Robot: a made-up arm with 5 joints.
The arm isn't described. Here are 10 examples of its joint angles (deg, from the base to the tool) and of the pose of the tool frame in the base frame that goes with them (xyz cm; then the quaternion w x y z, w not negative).
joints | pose
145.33 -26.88 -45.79 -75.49 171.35 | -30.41 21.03 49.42 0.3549 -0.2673 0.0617 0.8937
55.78 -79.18 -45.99 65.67 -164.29 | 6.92 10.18 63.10 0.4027 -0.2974 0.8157 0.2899
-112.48 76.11 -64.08 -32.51 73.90 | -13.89 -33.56 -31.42 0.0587 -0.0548 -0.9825 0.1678
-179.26 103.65 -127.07 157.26 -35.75 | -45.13 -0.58 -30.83 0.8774 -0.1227 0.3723 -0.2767
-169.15 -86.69 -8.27 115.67 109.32 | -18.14 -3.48 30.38 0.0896 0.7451 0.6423 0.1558
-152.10 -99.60 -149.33 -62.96 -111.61 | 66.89 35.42 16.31 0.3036 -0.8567 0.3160 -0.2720
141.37 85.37 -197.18 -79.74 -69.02 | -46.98 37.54 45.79 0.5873 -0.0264 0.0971 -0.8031
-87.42 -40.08 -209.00 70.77 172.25 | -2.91 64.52 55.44 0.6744 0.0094 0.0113 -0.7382
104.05 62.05 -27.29 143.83 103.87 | -1.19 4.77 -10.49 0.9704 0.0123 0.0000 0.2412
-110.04 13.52 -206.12 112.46 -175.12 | 0.25 0.68 88.98 0.3912 0.6451 0.4116 -0.5112
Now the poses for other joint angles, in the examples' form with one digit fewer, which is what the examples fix.
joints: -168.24 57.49 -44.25 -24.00 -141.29
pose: -31.8 -6.6 -23.5 0.040 0.968 -0.232 -0.085
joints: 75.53 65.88 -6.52 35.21 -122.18
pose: -3.1 -12.0 -12.2 0.291 0.104 -0.670 0.675
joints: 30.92 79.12 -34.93 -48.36 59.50
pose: 8.8 5.3 -28.0 0.026 -0.968 0.247 -0.026
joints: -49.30 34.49 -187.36 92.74 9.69
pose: 26.0 -30.3 83.3 0.170 0.753 -0.426 0.471
